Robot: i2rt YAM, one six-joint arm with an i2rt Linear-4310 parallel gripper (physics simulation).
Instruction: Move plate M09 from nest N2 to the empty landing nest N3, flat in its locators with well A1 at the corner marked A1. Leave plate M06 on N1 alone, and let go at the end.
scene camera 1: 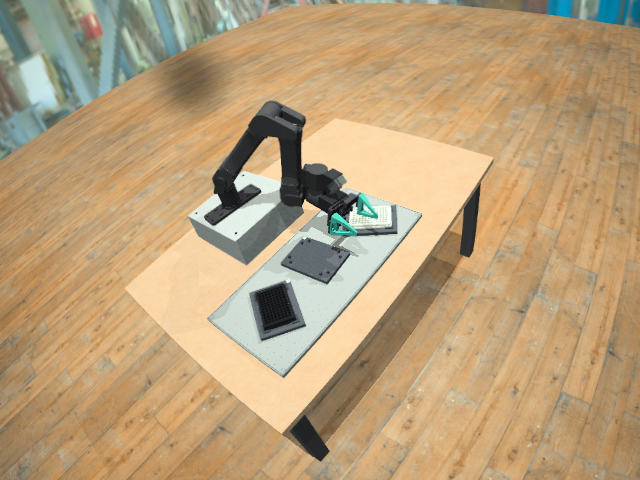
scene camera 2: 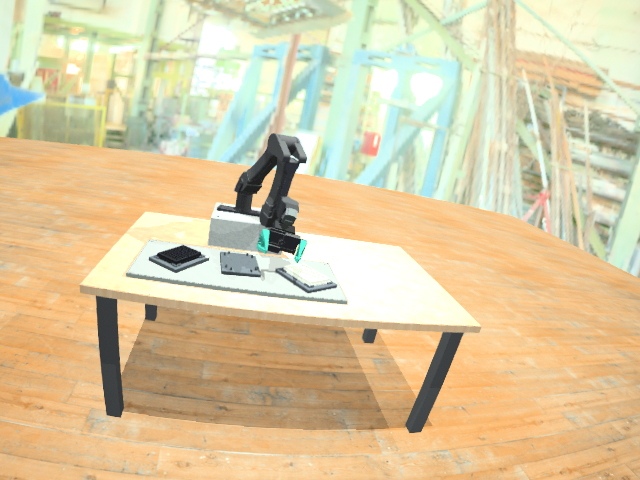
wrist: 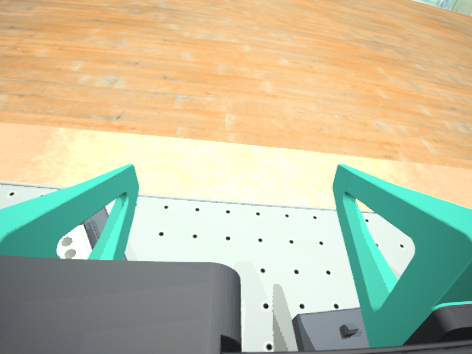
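Note:
A white well plate (scene camera 1: pixel 379 217) (scene camera 2: pixel 310 273) (wrist: pixel 82 244) lies in a dark nest (scene camera 1: pixel 394 223) (wrist: pixel 94 226) at one end of the grey board. A black well plate (scene camera 1: pixel 273 304) (scene camera 2: pixel 179 253) lies in another nest (scene camera 1: pixel 285 331) at the other end. Between them is an empty dark nest (scene camera 1: pixel 315 258) (scene camera 2: pixel 238 263) (wrist: pixel 325 327) with small locators. Plate and nest labels and the A1 marks cannot be read. My gripper (scene camera 1: pixel 366 225) (scene camera 2: pixel 280 256) (wrist: pixel 235 175) is open and empty, above the board beside the white plate, on the side toward the empty nest. Its housing hides most of the white plate in the wrist view.
The grey perforated board (scene camera 1: pixel 284 361) (scene camera 2: pixel 328 295) (wrist: pixel 227 220) lies along the front of the wooden table (scene camera 1: pixel 439 160) (scene camera 2: pixel 413 289). The arm stands on a grey box (scene camera 1: pixel 248 227) (scene camera 2: pixel 232 230) behind the board.

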